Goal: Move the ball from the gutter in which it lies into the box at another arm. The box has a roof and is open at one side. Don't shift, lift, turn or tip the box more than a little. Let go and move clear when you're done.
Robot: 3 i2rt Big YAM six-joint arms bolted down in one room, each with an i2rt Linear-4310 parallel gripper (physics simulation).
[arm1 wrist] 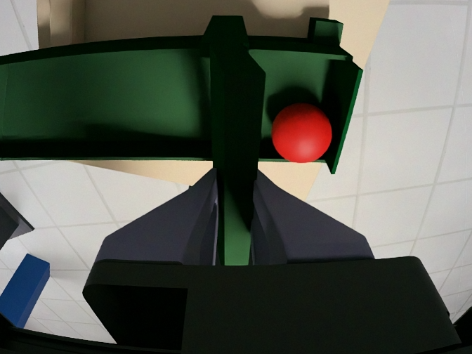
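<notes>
The red ball (301, 133) lies in the green gutter (140, 95), close to the end wall at its right end. A dark green handle bar (237, 110) crosses over the gutter just left of the ball and comes down between the fingers of my arm1 gripper (237, 172). The fingers stand apart, one on each side of the bar and against it, so the gripper is shut on the handle. The ball is apart from the fingers. The arm2 and arm3 grippers do not show. I cannot make out the roofed box in this view.
A beige structure (200, 15) with a raised edge at the left lies beyond and below the gutter. A blue block (25, 290) and a dark object (10, 220) are at the lower left. The floor (410, 150) has pale tiles.
</notes>
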